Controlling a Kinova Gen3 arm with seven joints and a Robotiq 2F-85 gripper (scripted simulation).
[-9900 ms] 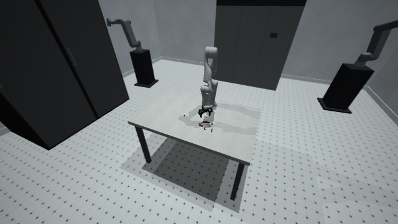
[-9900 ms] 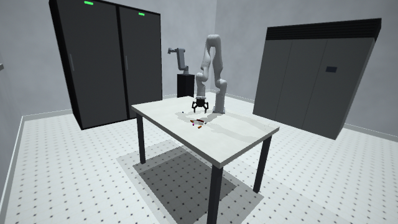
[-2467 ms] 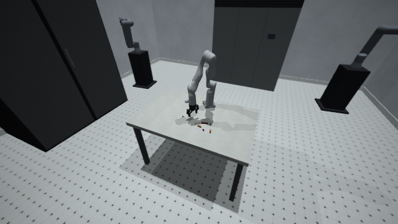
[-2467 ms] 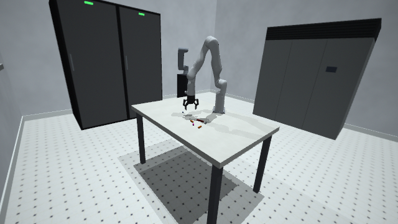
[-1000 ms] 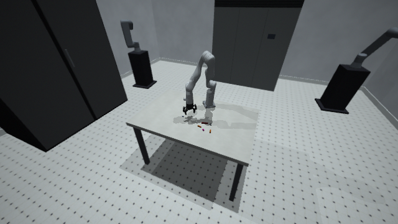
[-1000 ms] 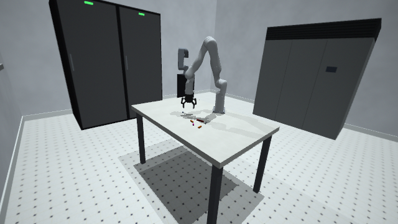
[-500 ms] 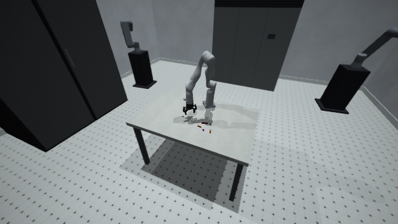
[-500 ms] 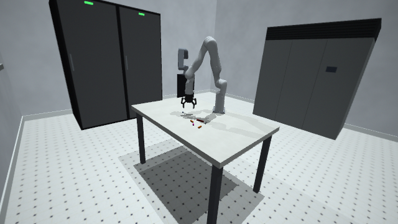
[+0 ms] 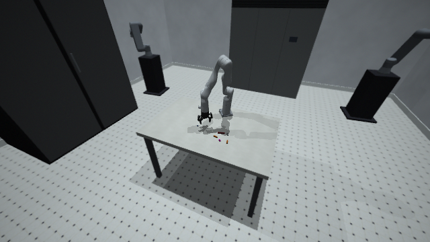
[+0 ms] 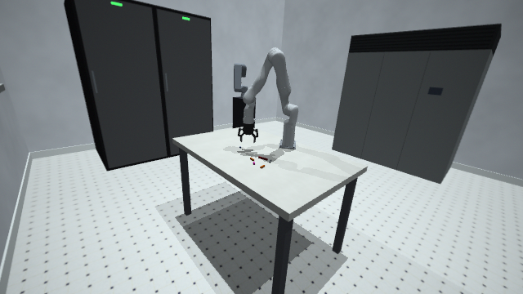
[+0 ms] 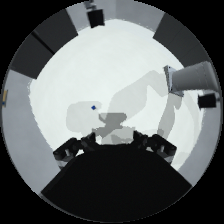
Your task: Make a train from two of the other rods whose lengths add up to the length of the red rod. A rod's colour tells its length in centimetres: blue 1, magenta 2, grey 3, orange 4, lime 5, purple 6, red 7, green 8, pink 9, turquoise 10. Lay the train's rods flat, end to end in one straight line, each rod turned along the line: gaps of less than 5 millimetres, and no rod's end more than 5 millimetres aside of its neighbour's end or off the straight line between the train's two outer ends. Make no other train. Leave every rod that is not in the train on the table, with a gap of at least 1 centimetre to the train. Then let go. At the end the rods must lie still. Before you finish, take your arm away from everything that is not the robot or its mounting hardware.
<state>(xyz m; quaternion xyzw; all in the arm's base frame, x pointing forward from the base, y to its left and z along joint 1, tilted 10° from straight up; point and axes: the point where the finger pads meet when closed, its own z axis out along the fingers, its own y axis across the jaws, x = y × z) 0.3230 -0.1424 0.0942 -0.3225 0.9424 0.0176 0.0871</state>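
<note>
The grey rod lies 3 cm ahead of my hand, 24 cm to the left of it and 7 cm below it. From my hand the other things lie so: magenta rod: 13 cm ahead, 18 cm to the left, 7 cm below; then red rod: 2 cm ahead, 17 cm to the left, 7 cm below; then tiny blue rod: 2 cm behind, 9 cm to the right, 7 cm below.
</note>
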